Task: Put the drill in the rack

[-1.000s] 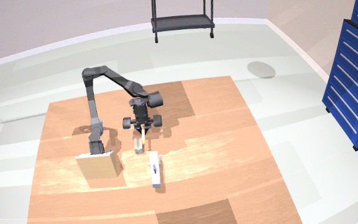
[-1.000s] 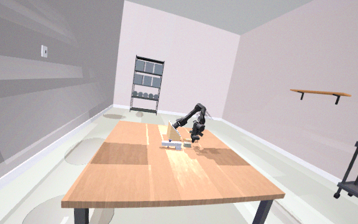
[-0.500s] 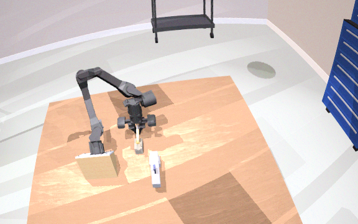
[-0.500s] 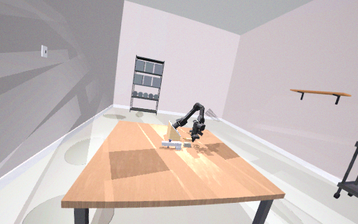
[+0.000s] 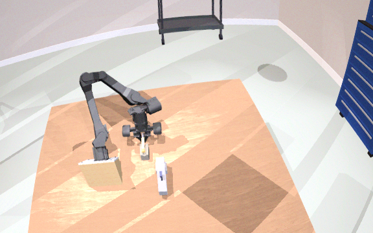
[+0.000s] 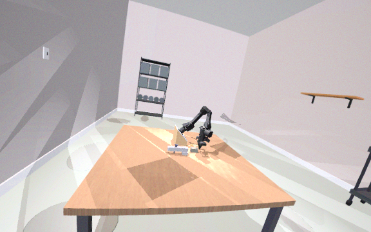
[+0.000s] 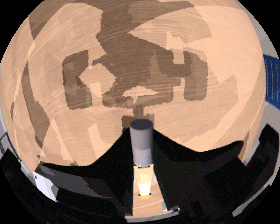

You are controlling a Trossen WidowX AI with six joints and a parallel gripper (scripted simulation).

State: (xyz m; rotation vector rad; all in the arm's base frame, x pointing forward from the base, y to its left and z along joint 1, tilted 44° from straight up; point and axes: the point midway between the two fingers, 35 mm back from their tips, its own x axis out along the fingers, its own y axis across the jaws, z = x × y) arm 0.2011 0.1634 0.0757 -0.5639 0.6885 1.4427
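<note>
Now: the grey rack 50 mm to the right of my gripper tip and 20 mm below it. The rest, counted from my gripper tip: white block 220 mm to the right, 60 mm ahead; then blue key 250 mm to the right, 50 mm ahead, 20 mm above; then drill 40 mm to the right, 30 mm above.
</note>
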